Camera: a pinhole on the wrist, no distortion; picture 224 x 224 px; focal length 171.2 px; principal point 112.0 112.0 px. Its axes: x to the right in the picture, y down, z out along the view. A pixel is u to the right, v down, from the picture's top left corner.
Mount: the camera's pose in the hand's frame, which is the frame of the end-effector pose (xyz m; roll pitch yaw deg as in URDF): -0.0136 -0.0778 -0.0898 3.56 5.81 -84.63
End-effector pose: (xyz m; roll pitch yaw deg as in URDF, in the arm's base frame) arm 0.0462 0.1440 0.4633 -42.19 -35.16 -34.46
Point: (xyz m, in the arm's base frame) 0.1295 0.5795 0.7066
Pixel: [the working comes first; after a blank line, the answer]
In the camera's frame: -0.2333 0.0599 0.5625

41 130
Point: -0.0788 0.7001 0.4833
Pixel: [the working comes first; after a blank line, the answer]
In the camera's frame: -0.2749 -0.2644 0.5328

24 27
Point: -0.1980 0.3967 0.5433
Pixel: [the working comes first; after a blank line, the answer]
In the camera's frame: -0.0074 -0.2042 0.3466

108 11
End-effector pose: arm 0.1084 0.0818 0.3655 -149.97 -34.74 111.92
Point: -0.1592 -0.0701 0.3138
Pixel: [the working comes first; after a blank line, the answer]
In the camera's frame: 0.1442 -0.0487 0.2785

201 82
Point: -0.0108 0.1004 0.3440
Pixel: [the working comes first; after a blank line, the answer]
In the camera's frame: -0.0285 0.0646 0.1818

85 173
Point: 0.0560 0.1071 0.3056
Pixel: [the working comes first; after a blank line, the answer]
In the camera's frame: -0.0962 0.0325 0.1627

11 146
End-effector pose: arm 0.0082 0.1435 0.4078 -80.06 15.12 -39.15
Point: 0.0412 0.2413 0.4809
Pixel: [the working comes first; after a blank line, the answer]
In the camera's frame: -0.0575 -0.0251 0.1927

61 90
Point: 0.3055 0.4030 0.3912
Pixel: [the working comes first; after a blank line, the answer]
In the camera's frame: -0.1824 0.1236 0.4502

43 159
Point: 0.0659 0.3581 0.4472
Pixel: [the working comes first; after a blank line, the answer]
In the camera's frame: -0.1351 -0.0572 0.2839

31 78
